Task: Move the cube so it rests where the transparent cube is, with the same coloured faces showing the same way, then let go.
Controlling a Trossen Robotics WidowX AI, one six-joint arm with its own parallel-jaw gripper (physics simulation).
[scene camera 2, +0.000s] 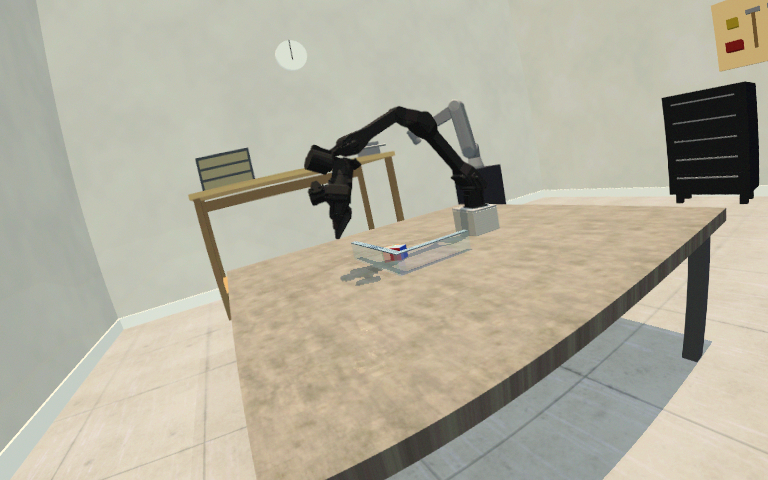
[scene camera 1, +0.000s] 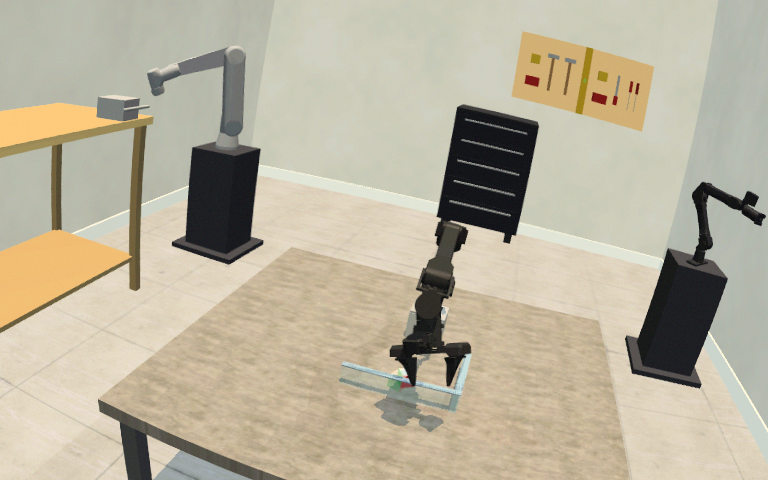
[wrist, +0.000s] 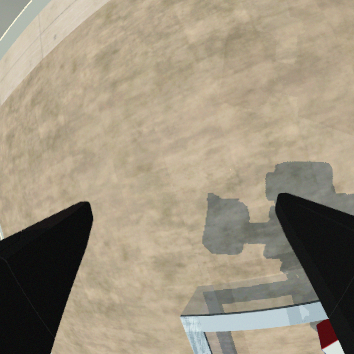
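Where they show: gripper, fingertip midpoint: (scene camera 2: 336, 234) (scene camera 1: 430, 386) (wrist: 185, 206); arm's base, origin of the base link: (scene camera 2: 475, 206).
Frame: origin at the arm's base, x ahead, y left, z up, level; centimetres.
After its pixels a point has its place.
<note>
The small cube (scene camera 1: 403, 382) {x 41.9, y 2.7, z -3.3 cm} (scene camera 2: 398, 252) {x 40.1, y 17.0, z -3.0 cm} (wrist: 327, 334) sits on the table inside the corner of low clear walls. Green and red faces show in scene camera 1, red and blue in scene camera 2, and red and white in the wrist view, where the right finger partly covers it. I cannot clearly make out the transparent cube in any view. My gripper (scene camera 1: 431, 385) {x 53.3, y 10.9, z 4.8 cm} (scene camera 2: 338, 236) {x 53.3, y 10.9, z 4.8 cm} (wrist: 185, 206) {x 53.3, y 10.9, z 4.8 cm} is open and empty, pointing down above the table, higher than the walls. In the wrist view the cube is at the lower right, outside the gap between the fingertips.
Clear walls (scene camera 1: 362, 369) {x 42.0, y -8.5, z -2.9 cm} (scene camera 2: 436, 242) {x 28.7, y 17.4, z -3.4 cm} (wrist: 240, 320) {x 40.6, y 11.8, z -3.0 cm} with pale blue top edges form an L around the cube. The arm's pale base block (scene camera 2: 476, 220) {x 4.7, y 5.4, z -3.7 cm} stands on the table (scene camera 1: 226, 350) {x 46.1, y -46.8, z -9.0 cm} (scene camera 2: 453, 339) {x 50.6, y 54.4, z -9.0 cm}. A black drawer cabinet (scene camera 1: 488, 169) (scene camera 2: 707, 141) stands on the floor beyond.
</note>
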